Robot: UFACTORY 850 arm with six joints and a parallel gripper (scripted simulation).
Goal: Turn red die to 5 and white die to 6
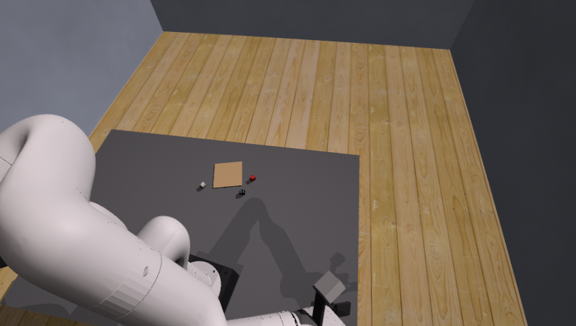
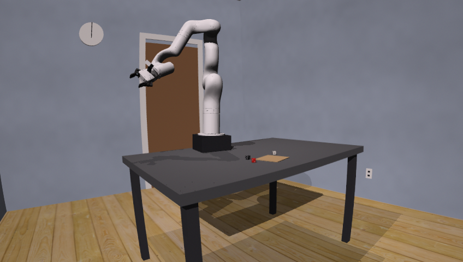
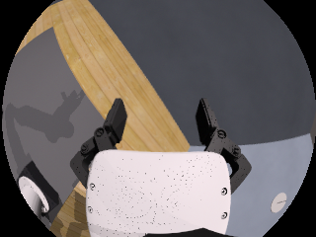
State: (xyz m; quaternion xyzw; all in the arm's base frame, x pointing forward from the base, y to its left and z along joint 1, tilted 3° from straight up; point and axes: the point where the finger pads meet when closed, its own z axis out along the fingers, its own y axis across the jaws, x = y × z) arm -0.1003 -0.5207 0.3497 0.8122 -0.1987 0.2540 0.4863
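Now: the red die 62 cm ahead of my hand, 47 cm below it and 37 cm to the left of it. From my hand the other things lie so: tan mat: 64 cm ahead, 50 cm to the left, 48 cm below; white die: 61 cm to the left, 57 cm ahead, 47 cm below; black die: 54 cm ahead, 47 cm below, 41 cm to the left.
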